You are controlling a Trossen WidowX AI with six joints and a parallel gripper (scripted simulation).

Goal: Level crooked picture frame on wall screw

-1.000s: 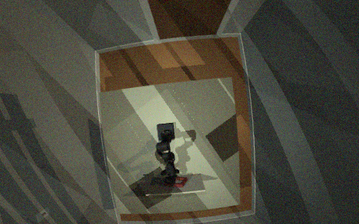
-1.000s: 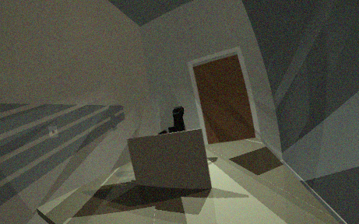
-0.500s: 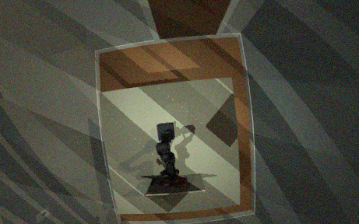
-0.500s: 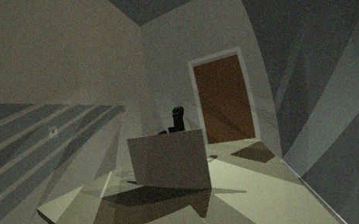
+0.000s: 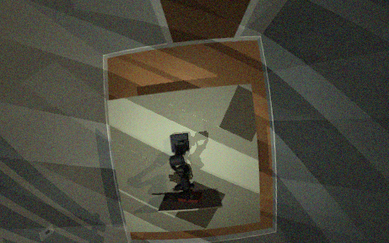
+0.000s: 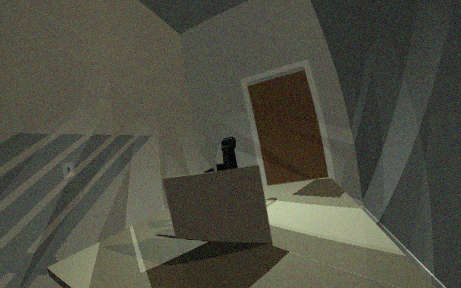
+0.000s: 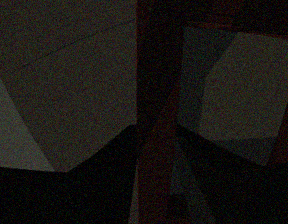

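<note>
The picture frame is 5 cm below my gripper tip, 2 cm to the left of it and 1 cm ahead of it. Also, from my gripper tip: wall panel: 6 cm below, 2 cm ahead, 1 cm to the left.
</note>
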